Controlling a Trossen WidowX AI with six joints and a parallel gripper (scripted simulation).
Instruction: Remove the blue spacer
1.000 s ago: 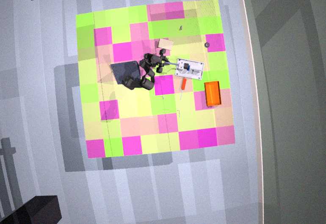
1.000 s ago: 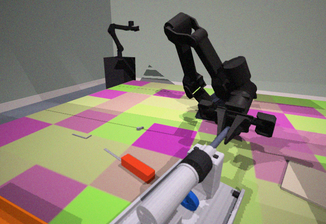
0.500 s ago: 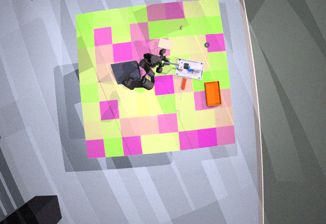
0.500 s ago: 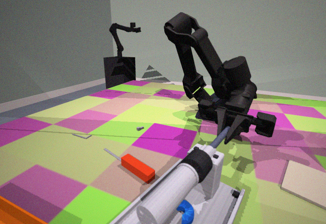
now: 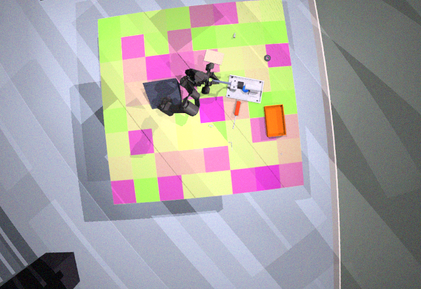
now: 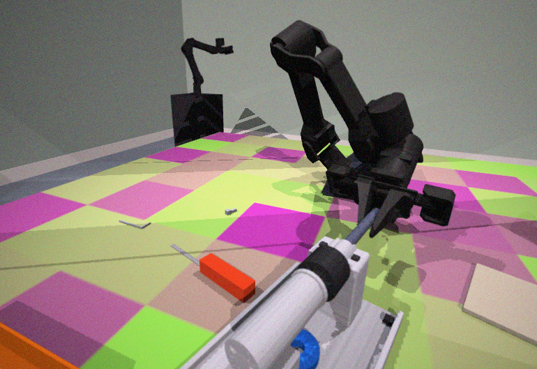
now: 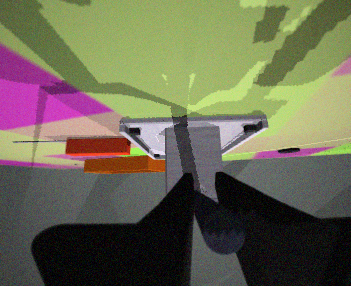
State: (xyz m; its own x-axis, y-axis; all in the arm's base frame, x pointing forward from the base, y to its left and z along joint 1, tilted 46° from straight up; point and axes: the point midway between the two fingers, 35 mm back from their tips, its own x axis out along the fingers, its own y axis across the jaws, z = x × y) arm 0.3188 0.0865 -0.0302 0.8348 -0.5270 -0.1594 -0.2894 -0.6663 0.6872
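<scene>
My gripper tip is now 5 cm short of the grey-blue shaft, 2 cm below it and 1 cm to the left of it. The rest, counted from my gripper tip: small bolt 26 cm to the right, 8 cm behind, 6 cm below; beige card 19 cm to the left, 6 cm below, 1 cm behind; blue spacer 17 cm ahead, 5 cm to the right, 5 cm below.
</scene>
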